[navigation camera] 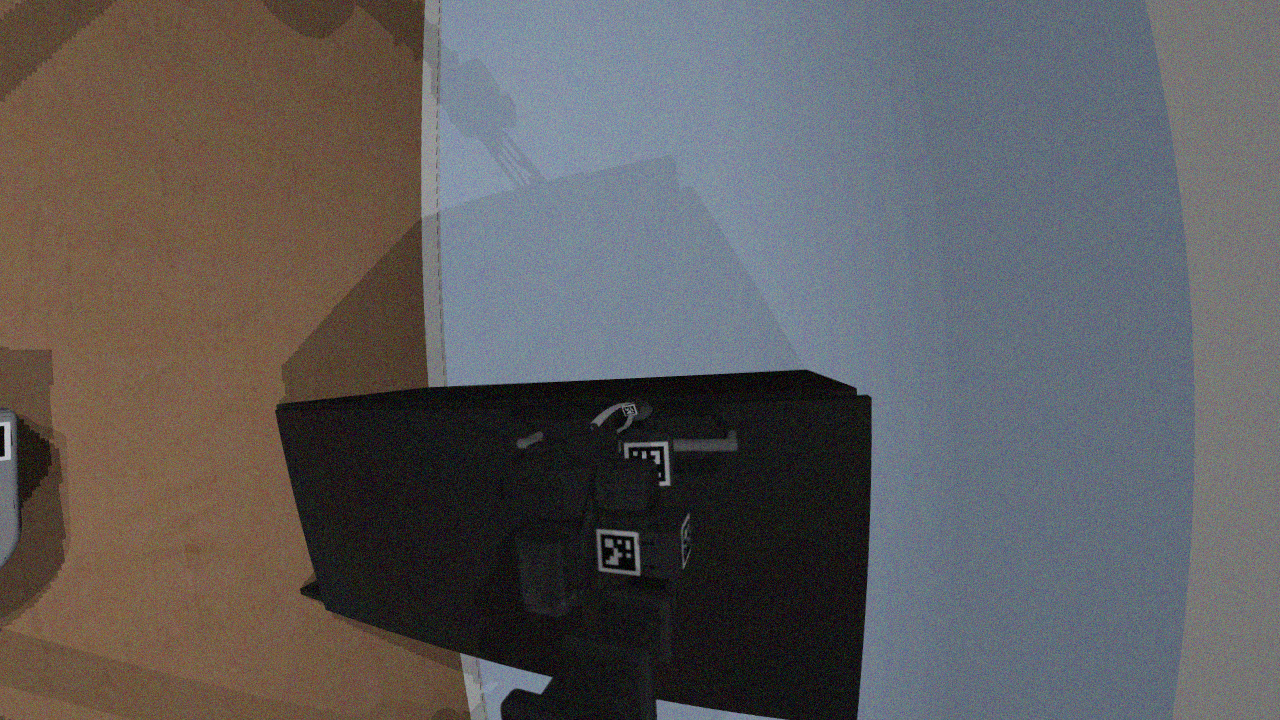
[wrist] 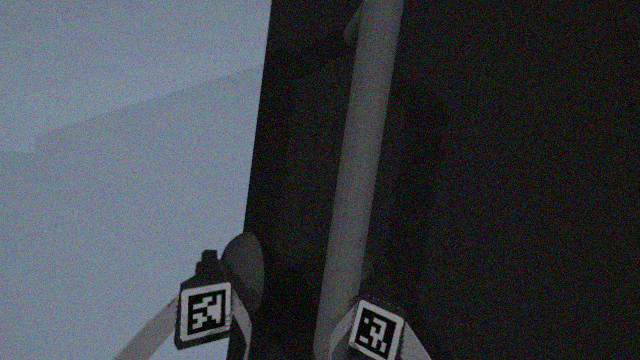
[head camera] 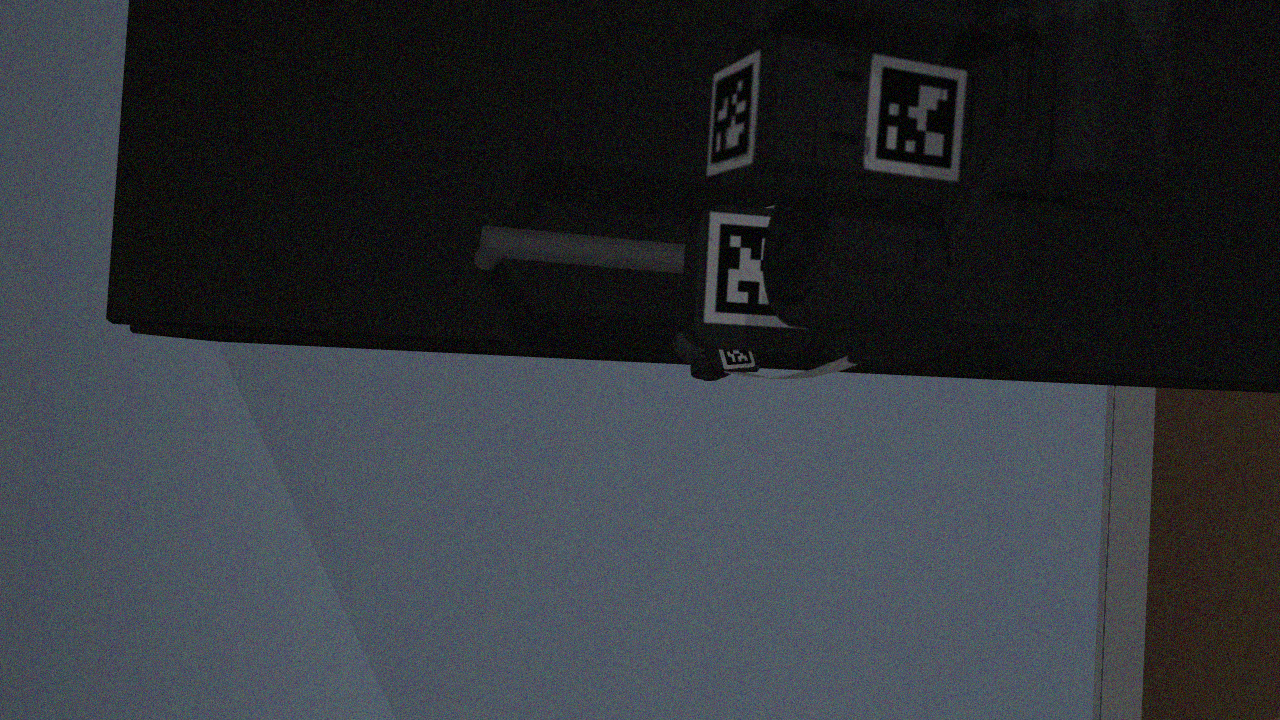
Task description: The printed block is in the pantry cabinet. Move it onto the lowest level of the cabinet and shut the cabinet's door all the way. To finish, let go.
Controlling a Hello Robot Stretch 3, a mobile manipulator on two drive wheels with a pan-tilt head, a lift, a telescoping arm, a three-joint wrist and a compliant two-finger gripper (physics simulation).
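Places are measured from the robot's base along level axes (x ahead, y left, z up), in metres.
Where they show: gripper, fingertip midpoint: (navigation camera: 643, 427) (wrist: 299, 265).
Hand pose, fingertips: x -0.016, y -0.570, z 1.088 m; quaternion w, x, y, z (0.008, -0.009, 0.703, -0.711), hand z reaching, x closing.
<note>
After its pixels a point has its place.
The pantry cabinet (head camera: 375, 161) {z 1.277, x -0.076, y -0.578 m} (navigation camera: 769, 555) {z 1.262, x -0.213, y -0.600 m} (wrist: 500, 175) {z 1.154, x -0.126, y -0.586 m} shows as a very dark body with a flat face. A long grey handle bar (head camera: 581, 248) {z 1.175, x -0.035, y -0.521 m} (navigation camera: 705, 444) {z 1.185, x -0.033, y -0.521 m} (wrist: 362, 150) {z 1.155, x -0.035, y -0.520 m} runs along that face near one edge. My gripper (navigation camera: 622, 419) {z 1.088, x -0.016, y -0.570 m} (wrist: 299, 265) {z 1.088, x -0.016, y -0.570 m} is at the handle, its fingers apart with a gap between them. In the wrist view the left finger lies over the cabinet's edge and the right finger overlaps the handle's lower end. Neither finger visibly pinches anything. The printed block and the cabinet's inside do not show. Whether the door is fully shut cannot be told.
A pale blue-grey surface (head camera: 671, 537) {z 0.831, x 0.288, y -1.202 m} (navigation camera: 760, 134) {z 1.327, x 0.781, y -1.175 m} (wrist: 125, 200) {z 0.975, x 0.436, y -1.194 m} lies beyond the cabinet, crossed by shadows. A brown floor (head camera: 1217, 555) {z 0.000, x 0.297, y -1.067 m} (navigation camera: 223, 223) {z 0.000, x 0.500, y -0.505 m} borders it along a light strip (head camera: 1127, 537) {z 0.047, x 0.298, y -1.187 m} (navigation camera: 432, 179) {z 0.063, x 0.901, y -1.155 m}. A grey rounded object (navigation camera: 7, 510) {z 0.160, x -0.111, y -0.156 m} with a marker stands at the navigation view's left edge.
</note>
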